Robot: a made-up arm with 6 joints.
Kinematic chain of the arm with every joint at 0, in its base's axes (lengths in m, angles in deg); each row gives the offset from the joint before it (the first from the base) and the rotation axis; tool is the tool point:
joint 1: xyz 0 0 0.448 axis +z
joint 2: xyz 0.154 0 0 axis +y
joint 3: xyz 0 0 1.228 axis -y
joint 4: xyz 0 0 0.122 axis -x
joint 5: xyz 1.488 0 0 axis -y
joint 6: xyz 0.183 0 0 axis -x
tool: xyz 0 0 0
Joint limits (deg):
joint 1: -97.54..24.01
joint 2: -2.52..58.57
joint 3: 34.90..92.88
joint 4: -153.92..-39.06
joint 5: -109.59..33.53
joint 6: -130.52..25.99
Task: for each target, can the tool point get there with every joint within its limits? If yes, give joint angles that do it. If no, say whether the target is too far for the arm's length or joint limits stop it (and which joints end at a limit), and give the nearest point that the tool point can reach.
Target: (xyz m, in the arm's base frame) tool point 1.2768 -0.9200 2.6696
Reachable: yes | joints -40.10 6.00 40.11 -82.61 -40.84 -105.75
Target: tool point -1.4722 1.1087 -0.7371
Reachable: no: joint limits stop it (at a limit: joint 1, joint 2, joint 3, joint 4, joint 5) | nearest point 2.2428 1.1180 0.5047 | short by 3.917 m
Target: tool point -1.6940 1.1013 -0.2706
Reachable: no: joint limits stop it (at a limit: joint 2, joint 3, joint 4, joint 5) | nearest point -0.2675 0.1739 3.0691 | short by 3.748 m
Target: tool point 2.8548 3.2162 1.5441
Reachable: no: too far | nearest point 2.4774 1.2670 1.3531 | short by 1.995 m
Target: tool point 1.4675 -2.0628 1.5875
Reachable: yes | joints -58.41 46.15 54.96 -69.23 -82.16 -95.05
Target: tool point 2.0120 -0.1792 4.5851
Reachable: no: too far | nearest point 1.3426 -0.1196 3.0951 | short by 1.635 m
